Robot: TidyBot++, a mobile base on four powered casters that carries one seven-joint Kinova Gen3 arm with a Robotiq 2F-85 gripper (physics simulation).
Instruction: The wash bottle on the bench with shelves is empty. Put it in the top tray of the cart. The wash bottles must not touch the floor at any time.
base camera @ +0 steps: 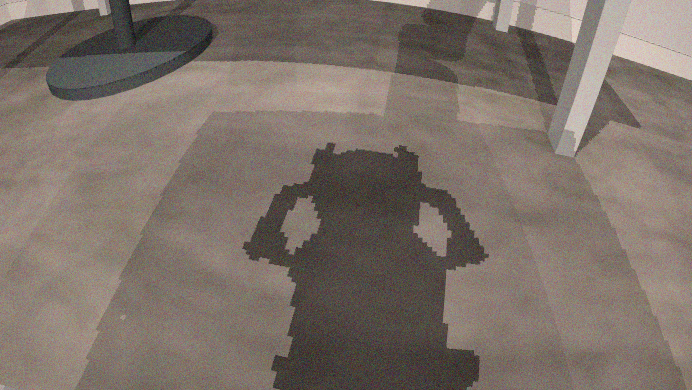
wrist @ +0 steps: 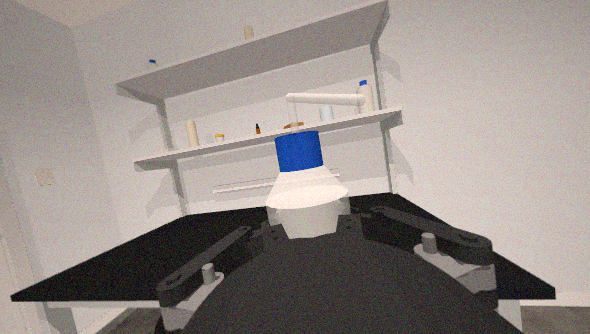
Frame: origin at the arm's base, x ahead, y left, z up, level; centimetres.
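Seen in the pictures: gripper, fingertip midpoint: [wrist: 309,212].
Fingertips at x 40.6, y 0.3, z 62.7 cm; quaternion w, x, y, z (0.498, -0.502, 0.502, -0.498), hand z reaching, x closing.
Offsets run from my fingertips to a thing's top centre. "spot": to the spot under its first point.
A white wash bottle with a blue cap @(dx -4.5, dy -0.8, dz +10.1 cm) [wrist: 300,151] and a bent white spout stands roughly upright between the fingers in the wrist view. My gripper [wrist: 309,212] is shut on it; the lower part of the bottle is hidden by the gripper. The bench with shelves [wrist: 125,260] is beyond the gripper, with its black top and two white shelves. The bottle is held apart from the shelves. The cart does not show in either view.
On the lower shelf [wrist: 240,143] stand a blue-capped bottle @(spot: dx -6.9, dy -4.0, dz +8.0 cm) [wrist: 366,98], a pale cylinder @(dx +89.5, dy +64.2, dz +37.3 cm) [wrist: 192,133] and small containers. In the base view a white leg @(spot: dx +19.1, dy -37.6, dz -88.7 cm) [base camera: 587,85] stands at the right and a dark round stool base [base camera: 125,67] at the upper left.
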